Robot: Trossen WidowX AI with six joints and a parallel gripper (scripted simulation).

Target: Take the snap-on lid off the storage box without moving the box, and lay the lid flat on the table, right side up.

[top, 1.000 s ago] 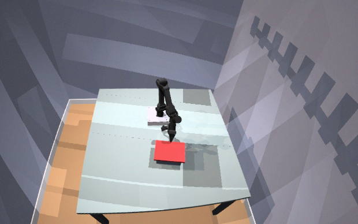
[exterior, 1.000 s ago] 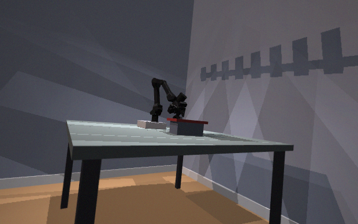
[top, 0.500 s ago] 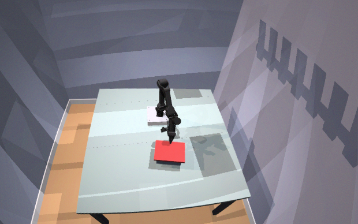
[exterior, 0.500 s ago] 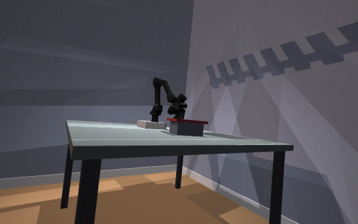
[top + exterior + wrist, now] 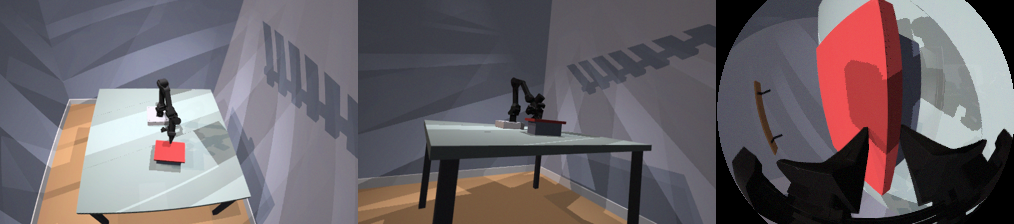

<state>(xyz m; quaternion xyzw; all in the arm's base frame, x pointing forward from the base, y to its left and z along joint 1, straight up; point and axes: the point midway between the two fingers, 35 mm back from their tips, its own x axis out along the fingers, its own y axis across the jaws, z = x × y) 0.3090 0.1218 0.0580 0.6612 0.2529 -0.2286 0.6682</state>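
Right now the red lid is 70 mm ahead of my gripper tip and 10 mm above it. Round my gripper tip: grey storage box: 70 mm ahead, 40 mm below.
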